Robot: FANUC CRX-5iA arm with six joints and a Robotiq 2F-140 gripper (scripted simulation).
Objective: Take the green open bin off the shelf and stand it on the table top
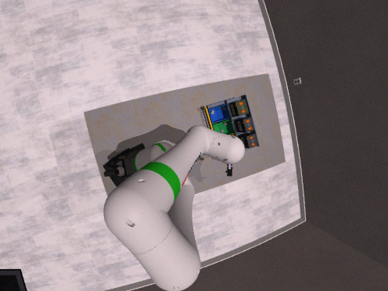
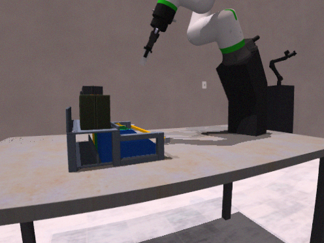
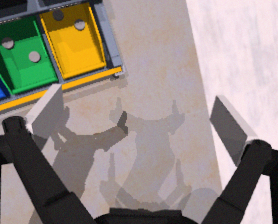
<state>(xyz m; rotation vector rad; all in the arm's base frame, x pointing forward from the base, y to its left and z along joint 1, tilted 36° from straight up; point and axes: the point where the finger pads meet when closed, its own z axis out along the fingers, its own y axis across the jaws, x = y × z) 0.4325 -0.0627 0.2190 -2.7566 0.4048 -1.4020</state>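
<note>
Now: the thin yellow rod 10 mm ahead of my hand, 130 mm to the left of it and 300 mm below it. The rest, counted from my hand: green open bin: 110 mm ahead, 160 mm to the left, 320 mm below; then blue bin: 80 mm ahead, 270 mm to the left, 320 mm below; then yellow bin: 140 mm ahead, 50 mm to the left, 320 mm below.
</note>
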